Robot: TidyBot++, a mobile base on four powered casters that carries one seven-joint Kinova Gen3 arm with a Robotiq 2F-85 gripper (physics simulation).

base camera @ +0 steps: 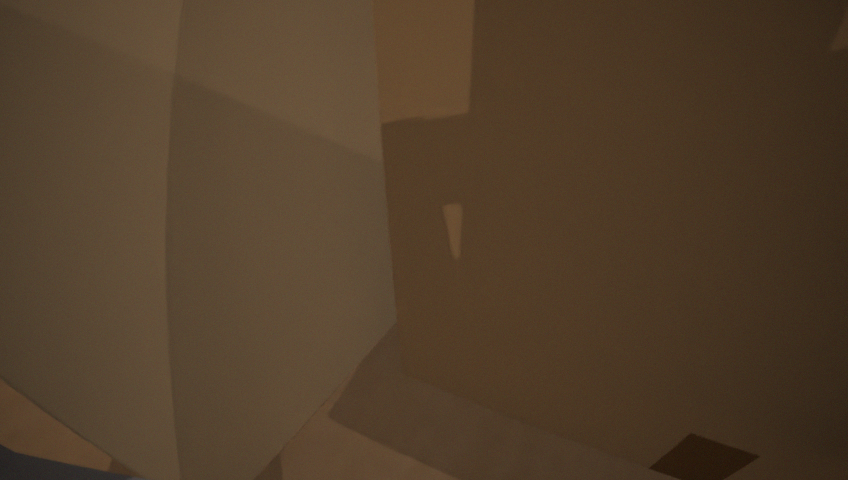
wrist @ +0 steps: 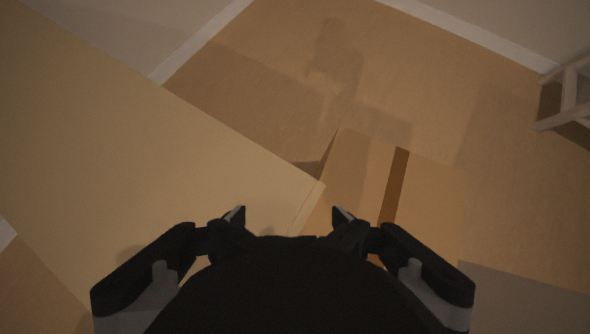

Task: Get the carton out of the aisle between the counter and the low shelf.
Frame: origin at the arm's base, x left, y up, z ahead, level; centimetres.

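Where they show: gripper, fingertip midpoint: (wrist: 289,215).
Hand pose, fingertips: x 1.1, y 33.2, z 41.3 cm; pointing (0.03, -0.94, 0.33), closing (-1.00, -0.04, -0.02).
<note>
After its pixels a point has its place.
The carton (base camera: 595,208) {x -6.8, y -18.1, z 24.3 cm} (wrist: 430,200) {x -42.5, y 1.0, z 43.8 cm} is a brown box with a dark tape strip (base camera: 705,456) {x -18.5, y -34.8, z 19.1 cm} (wrist: 395,185) {x -31.9, y 1.0, z 48.8 cm}. It fills the right of the base camera view, very close, and stands right of centre in the wrist view. The pale low shelf (base camera: 273,208) {x 7.4, y -20.3, z 26.2 cm} (wrist: 150,150) {x 28.3, y 21.4, z 53.3 cm} is on the left in both views. Its near corner overlaps the carton's edge in the wrist view; whether they touch cannot be told. My gripper (wrist: 289,215) {x 1.1, y 33.2, z 41.3 cm} is open and empty, its fingertips in front of the shelf's end and beside the carton in the picture. The carton's lower part is partly hidden behind it.
A grey surface (wrist: 525,305) {x -63.3, y 1.7, z 14.4 cm}, perhaps part of the counter, lies right of the carton at the lower right. A pale open frame (wrist: 569,90) {x -184.5, y -24.6, z 113.2 cm} stands on the floor at the right edge. Walls with a white baseboard (wrist: 470,30) {x -146.7, y -33.8, z 179.6 cm} run behind the shelf and carton.
</note>
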